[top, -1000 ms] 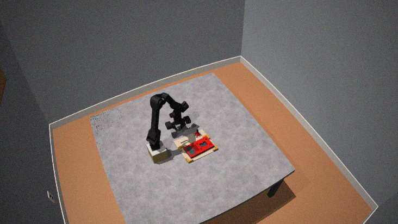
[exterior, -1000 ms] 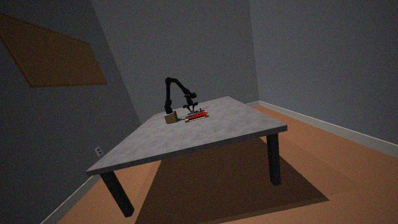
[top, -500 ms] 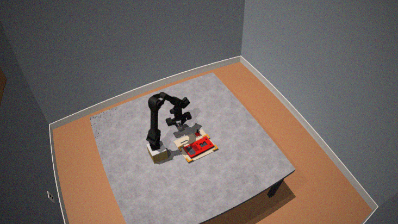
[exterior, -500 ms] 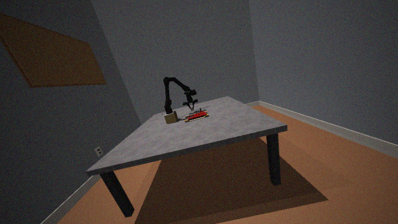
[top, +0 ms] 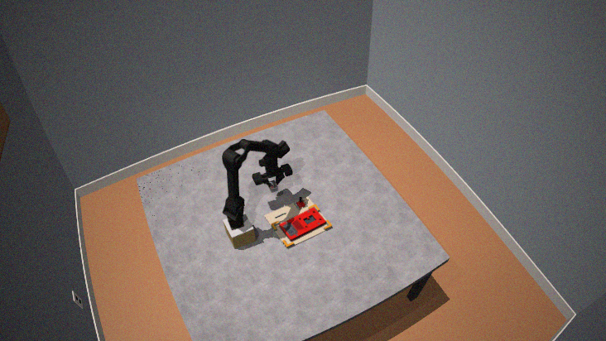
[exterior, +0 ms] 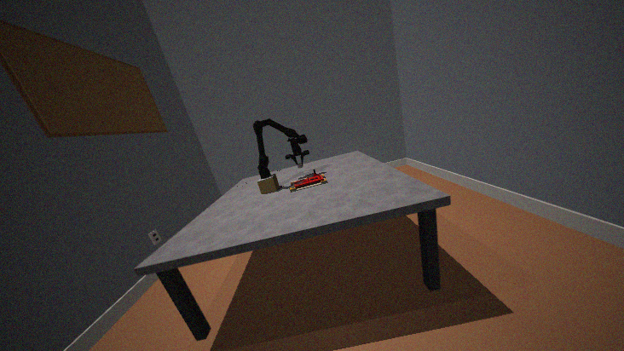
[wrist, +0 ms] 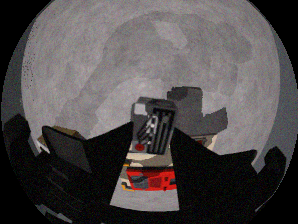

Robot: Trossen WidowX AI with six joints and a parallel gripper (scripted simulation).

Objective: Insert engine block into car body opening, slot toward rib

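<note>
Now: the cream board 60 mm ahead of my gripper tip, 190 mm to the right of it and 90 mm below it. From my gripper tip the other things lie so: grey engine block (10 mm below).
</note>
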